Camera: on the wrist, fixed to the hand. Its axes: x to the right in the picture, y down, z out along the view.
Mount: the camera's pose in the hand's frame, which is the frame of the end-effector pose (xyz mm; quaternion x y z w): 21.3 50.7 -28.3 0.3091 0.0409 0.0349 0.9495
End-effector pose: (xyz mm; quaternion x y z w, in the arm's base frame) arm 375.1 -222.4 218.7 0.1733 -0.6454 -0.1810 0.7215
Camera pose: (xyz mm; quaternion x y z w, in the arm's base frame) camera 407.3 -187.9 258.7 0.3725 -0.6453 0.0599 0.6643
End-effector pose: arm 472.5 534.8 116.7 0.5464 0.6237 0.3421 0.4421
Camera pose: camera 465.3 565.9 169.7 0.6632 0.6970 0.1698 0.2134
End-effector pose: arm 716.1 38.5 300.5 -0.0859 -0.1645 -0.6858 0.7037
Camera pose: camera 769.8 11.0 286.9 0.1583 -0.3364 -0.5793 0.7254
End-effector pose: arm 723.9 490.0 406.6 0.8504 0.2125 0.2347 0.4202
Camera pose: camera 732.9 491.1 467.8 0.9352 0.2618 0.2066 0.1192
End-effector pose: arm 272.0 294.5 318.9 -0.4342 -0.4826 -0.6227 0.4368
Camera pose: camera 312.3 256.4 346.2 -0.2686 -0.6177 -0.4446 0.5904
